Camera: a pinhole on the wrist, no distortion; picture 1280 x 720 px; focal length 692.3 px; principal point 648.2 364.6 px. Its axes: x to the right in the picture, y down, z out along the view. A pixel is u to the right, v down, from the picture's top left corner.
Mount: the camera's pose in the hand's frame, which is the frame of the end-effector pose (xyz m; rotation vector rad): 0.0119 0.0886 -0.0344 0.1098 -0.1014 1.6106
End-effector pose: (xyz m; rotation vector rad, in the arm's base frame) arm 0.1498 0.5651 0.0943 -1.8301 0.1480 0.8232
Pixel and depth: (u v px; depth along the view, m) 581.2 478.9 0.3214
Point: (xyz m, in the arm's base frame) -0.0143 0.7919 0.0538
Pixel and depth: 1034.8 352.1 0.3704
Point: -0.1215 0.7779 -0.1717
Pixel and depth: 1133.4 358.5 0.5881
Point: -0.3219 0.9129 -0.3484
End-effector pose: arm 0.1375 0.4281 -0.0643 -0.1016 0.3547 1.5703
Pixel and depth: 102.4 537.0 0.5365
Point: 0.6121 0.4556 0.3158
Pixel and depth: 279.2 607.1 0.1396
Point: 0.1591 0.4236 0.0331
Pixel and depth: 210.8 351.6 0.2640
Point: 0.2785 0.5107 0.1043
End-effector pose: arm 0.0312 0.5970 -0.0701 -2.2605 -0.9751 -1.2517
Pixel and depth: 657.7 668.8 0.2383
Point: 0.1569 0.6472 -0.2546
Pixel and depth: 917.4 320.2 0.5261
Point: 0.5082 0.7746 -0.3078
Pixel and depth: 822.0 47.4 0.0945
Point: 0.1611 0.5868 -0.0563
